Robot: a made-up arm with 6 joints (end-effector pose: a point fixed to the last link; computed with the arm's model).
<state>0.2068 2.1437 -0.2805 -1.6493 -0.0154 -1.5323</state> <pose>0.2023 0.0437 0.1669 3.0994 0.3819 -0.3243</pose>
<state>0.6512 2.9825 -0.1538 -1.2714 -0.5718 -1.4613</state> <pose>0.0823 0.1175 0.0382 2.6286 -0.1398 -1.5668</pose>
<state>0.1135 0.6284 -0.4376 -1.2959 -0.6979 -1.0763</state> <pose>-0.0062 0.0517 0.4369 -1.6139 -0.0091 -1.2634</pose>
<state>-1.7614 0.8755 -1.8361 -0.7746 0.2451 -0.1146</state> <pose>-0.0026 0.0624 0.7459 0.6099 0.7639 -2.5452</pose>
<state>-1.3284 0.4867 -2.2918 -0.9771 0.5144 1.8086</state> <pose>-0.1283 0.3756 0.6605 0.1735 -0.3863 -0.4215</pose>
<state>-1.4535 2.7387 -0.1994 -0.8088 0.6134 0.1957</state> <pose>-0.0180 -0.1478 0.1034 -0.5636 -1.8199 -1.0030</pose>
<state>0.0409 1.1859 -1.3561 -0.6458 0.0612 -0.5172</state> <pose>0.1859 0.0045 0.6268 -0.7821 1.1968 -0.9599</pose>
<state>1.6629 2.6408 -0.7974 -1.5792 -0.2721 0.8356</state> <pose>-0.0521 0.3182 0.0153 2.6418 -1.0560 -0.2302</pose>
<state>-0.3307 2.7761 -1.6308 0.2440 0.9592 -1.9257</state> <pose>0.4371 -0.1324 0.0064 1.9530 -2.2972 -0.7244</pose>
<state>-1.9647 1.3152 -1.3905 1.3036 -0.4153 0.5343</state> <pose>-0.1195 -0.2022 0.6208 1.1073 -0.7273 -0.3858</pose>
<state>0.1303 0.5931 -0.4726 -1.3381 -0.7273 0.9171</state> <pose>-0.0191 0.0525 0.4447 -0.8758 1.1552 0.3151</pose>
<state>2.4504 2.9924 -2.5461 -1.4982 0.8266 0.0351</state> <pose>-0.4511 0.4536 0.0922 -1.8559 -0.1819 -0.1260</pose>
